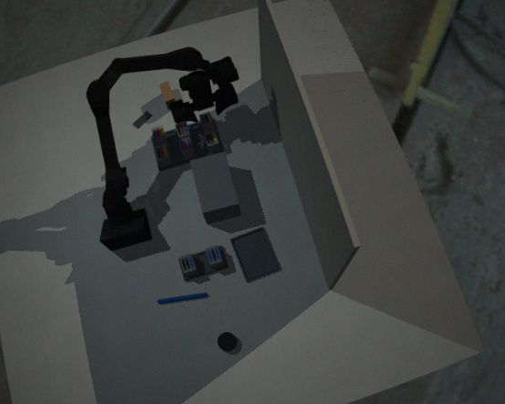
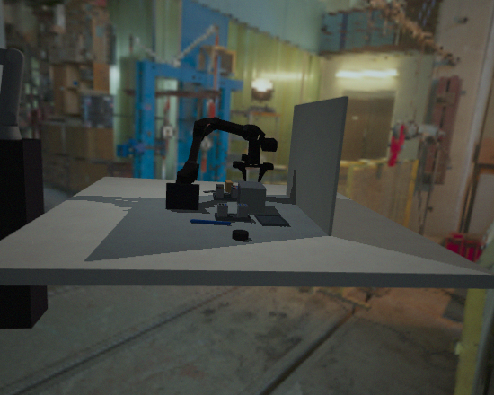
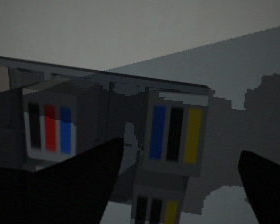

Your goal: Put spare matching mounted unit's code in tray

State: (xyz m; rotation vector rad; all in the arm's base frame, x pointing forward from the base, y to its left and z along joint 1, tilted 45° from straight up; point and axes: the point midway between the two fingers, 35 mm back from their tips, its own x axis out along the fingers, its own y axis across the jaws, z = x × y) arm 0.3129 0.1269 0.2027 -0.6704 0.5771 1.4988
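The grey spare is 2 cm below my gripper tip. The rest, counted from my gripper tip: tall dark panel: 22 cm to the right, 20 cm ahead, 16 cm above; then brown block: 14 cm to the left, 10 cm behind, 4 cm below; then grey box: 21 cm to the right, 3 cm behind, 2 cm below.
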